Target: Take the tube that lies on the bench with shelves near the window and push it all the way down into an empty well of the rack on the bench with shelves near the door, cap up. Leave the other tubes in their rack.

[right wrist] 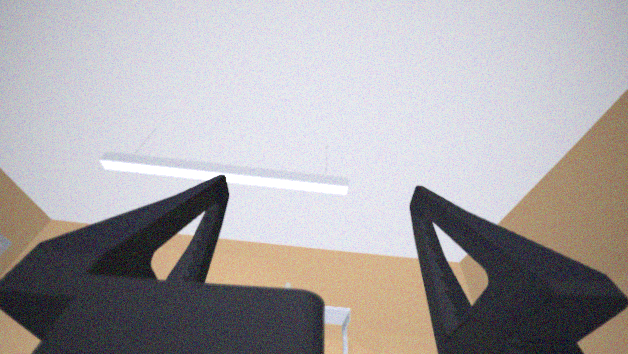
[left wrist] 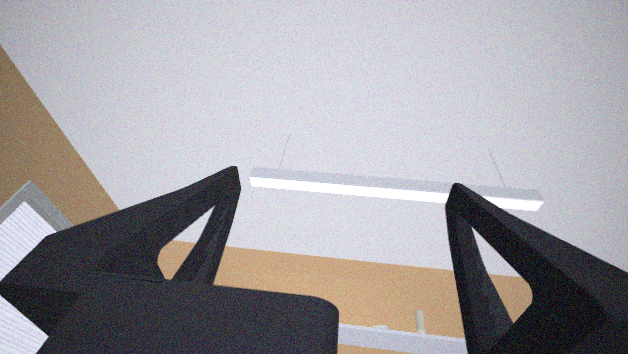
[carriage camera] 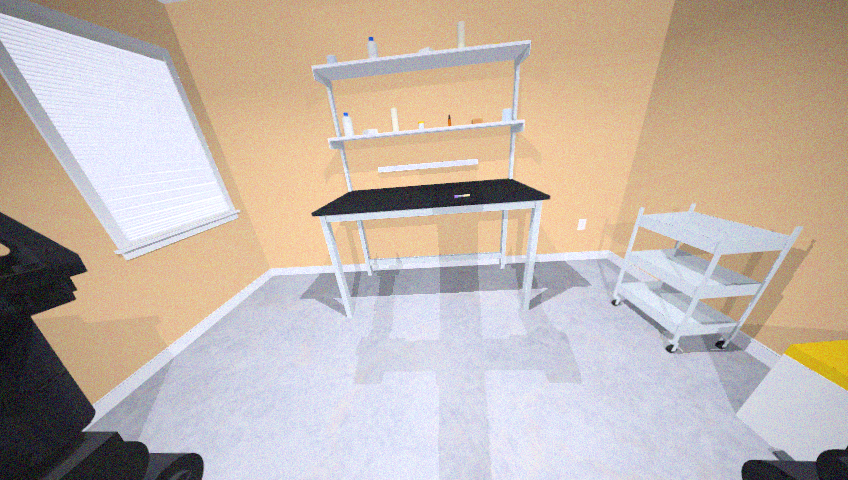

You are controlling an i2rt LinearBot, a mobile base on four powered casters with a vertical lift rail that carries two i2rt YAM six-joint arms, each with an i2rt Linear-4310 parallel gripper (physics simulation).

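Frame: origin at the left arm's base, x left, y back, z up, level; metres.
Where they show: left gripper, between the fingertips: (left wrist: 341,185); right gripper, between the fingertips: (right wrist: 319,190).
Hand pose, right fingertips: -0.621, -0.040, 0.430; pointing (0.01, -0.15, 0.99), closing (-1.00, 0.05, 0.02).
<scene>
After its pixels a point has its place, as x, y, z.
The tube (carriage camera: 461,195) @(-0.473, -1.424, 0.083) lies on its side on the black top of the bench with shelves (carriage camera: 416,200) @(-0.166, -1.436, 0.068), right of the middle, in the carriage view. Its purple end points left and its pale end right. The bench stands across the floor against the far wall, beside the window. My left gripper (left wrist: 341,185) @(0.003, -0.033, 0.434) is open and empty, tilted up toward the ceiling. My right gripper (right wrist: 319,190) @(-0.621, -0.040, 0.430) is open and empty, also facing the ceiling. Both are far from the tube. The rack and the bench near the door do not show in these views.
A window (carriage camera: 119,118) @(1.684, -1.423, 0.745) is on the left wall. Bottles and small items stand on the bench's two shelves. A three-tier cart (carriage camera: 708,228) @(-1.931, -1.243, -0.183) stands to the right of the bench. A white box with a yellow lid (carriage camera: 824,359) @(-1.655, -0.528, -0.395) is at the right edge. A ceiling lamp (left wrist: 350,187) @(-0.029, -0.881, 1.232) (right wrist: 280,184) @(-0.476, -0.905, 1.232) hangs overhead.
</scene>
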